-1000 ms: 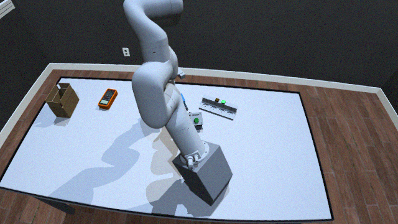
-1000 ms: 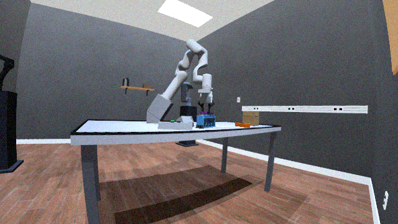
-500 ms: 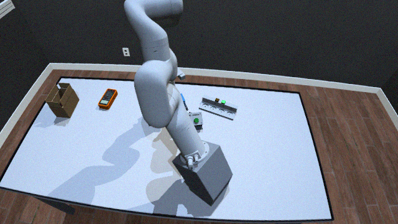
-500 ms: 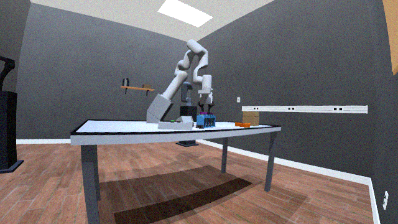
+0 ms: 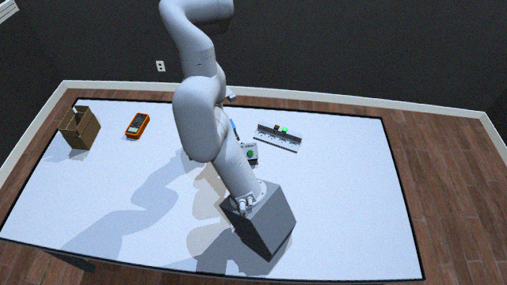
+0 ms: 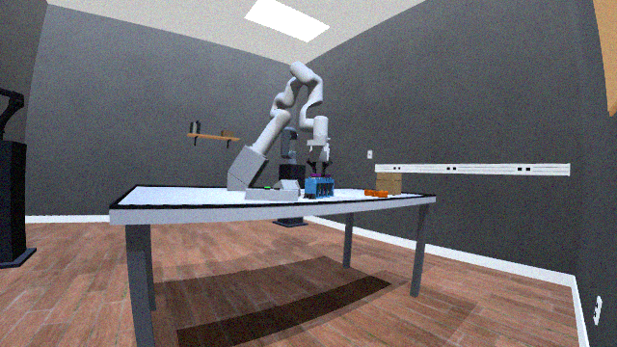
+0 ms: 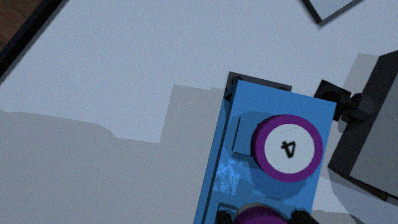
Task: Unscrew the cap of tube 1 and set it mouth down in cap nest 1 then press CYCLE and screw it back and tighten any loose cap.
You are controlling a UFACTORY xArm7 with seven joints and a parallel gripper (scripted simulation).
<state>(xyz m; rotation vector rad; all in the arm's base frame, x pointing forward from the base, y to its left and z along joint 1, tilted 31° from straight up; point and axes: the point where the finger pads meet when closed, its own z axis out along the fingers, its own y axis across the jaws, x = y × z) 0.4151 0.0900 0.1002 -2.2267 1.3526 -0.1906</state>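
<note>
The grey key housing is 110 mm behind my hand, 130 mm to the right of it and 80 mm below it.
</note>
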